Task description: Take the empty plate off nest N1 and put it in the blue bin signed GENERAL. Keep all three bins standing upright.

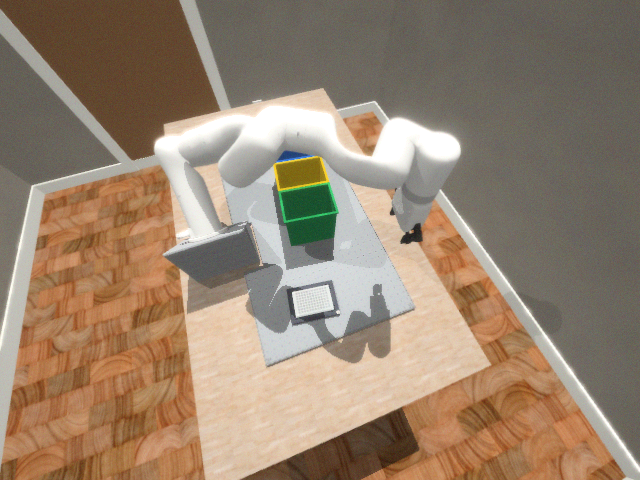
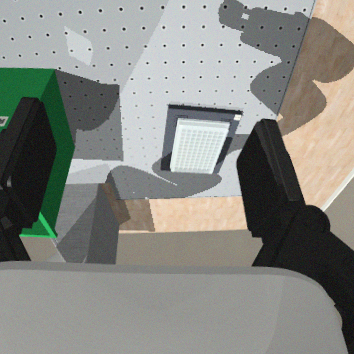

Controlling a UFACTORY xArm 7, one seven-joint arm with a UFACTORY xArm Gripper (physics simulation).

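Pixels of known places: gripper, between the fingertips: [image 1: 400, 227] [image 2: 151, 130]; arm's base, origin of its link: [image 1: 209, 235].
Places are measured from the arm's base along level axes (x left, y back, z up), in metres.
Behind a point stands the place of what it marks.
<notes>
The white empty plate [image 1: 312, 301] {x -0.316, y -0.221, z -0.125 m} [image 2: 199, 147] {x -0.319, y -0.231, z -0.115 m}, with a grid of small wells, lies flat on the dark nest [image 1: 334, 298] {x -0.339, y -0.293, z -0.129 m} [image 2: 169, 135] {x -0.269, y -0.255, z -0.129 m} near the front of the grey board. The blue bin [image 1: 294, 155] {x 0.263, y -0.416, z -0.059 m} is at the back, mostly hidden by the arm; its sign cannot be read. The yellow bin [image 1: 301, 173] {x 0.134, y -0.392, z -0.030 m} stands in front of it, and the green bin [image 1: 311, 229] {x -0.105, y -0.321, z -0.044 m} [image 2: 60, 150] {x -0.099, y -0.297, z -0.082 m} stands nearest the plate. These two are upright. My gripper [image 1: 397, 226] {x -0.297, y -0.509, z 0.119 m} [image 2: 151, 130] {x -0.297, y -0.509, z 0.119 m} is open and empty, raised at the right, well away from the plate.
The perforated grey board [image 1: 361, 268] {x -0.283, y -0.435, z -0.141 m} [image 2: 150, 50] {x -0.266, y -0.409, z -0.141 m} lies on the wooden table [image 1: 336, 397] {x -0.600, y -0.163, z -0.154 m}. A grey slanted block [image 1: 219, 255] {x -0.074, y -0.007, z -0.018 m} [image 2: 102, 225] {x -0.077, y -0.039, z -0.075 m} stands at the arm's base on the left. The arm arches over the back bins. A wall rises beyond the table's right side.
</notes>
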